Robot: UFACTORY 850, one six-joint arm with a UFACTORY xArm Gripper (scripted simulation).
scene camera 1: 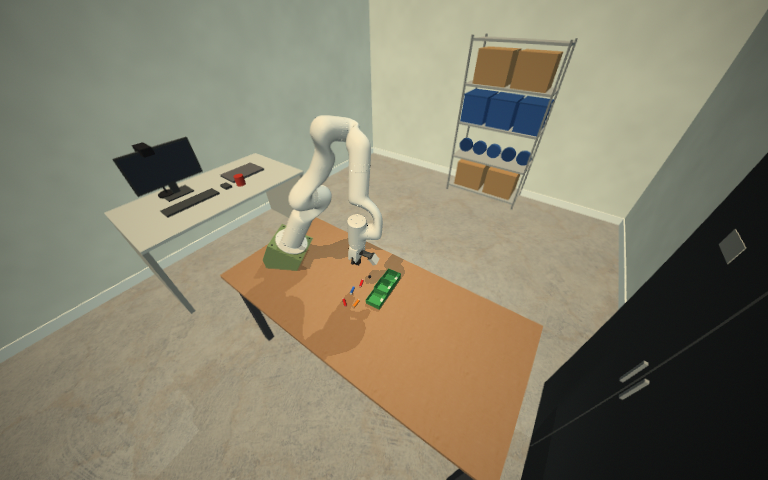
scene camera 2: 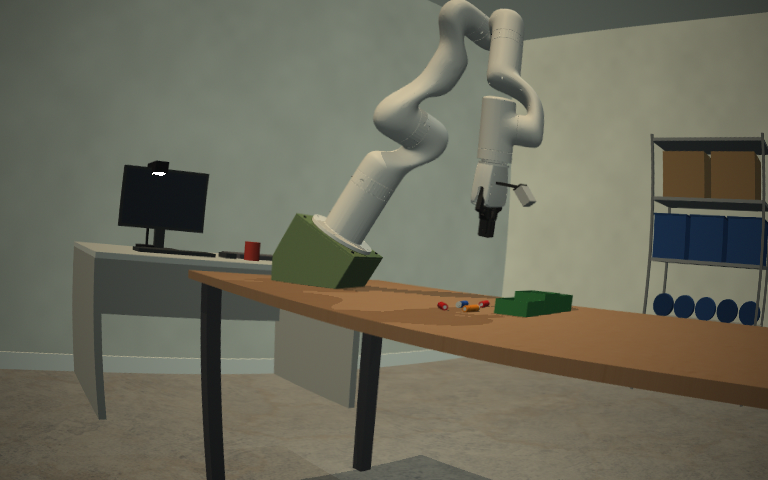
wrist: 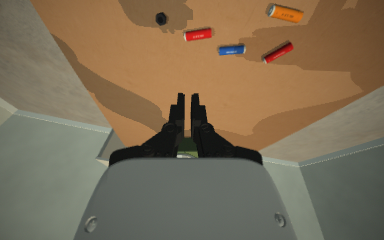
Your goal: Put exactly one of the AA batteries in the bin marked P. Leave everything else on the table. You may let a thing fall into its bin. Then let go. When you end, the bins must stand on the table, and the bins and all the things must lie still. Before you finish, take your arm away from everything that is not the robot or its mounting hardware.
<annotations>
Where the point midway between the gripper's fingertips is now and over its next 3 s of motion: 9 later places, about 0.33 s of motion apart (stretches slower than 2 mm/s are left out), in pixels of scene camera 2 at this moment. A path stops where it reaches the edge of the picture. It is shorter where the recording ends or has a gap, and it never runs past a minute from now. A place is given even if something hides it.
My gripper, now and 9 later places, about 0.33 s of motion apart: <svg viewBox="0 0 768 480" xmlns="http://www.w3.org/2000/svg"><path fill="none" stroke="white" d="M485 236L484 227L481 220L481 219L491 231L507 253L520 273L524 281L523 289L522 299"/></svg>
</annotations>
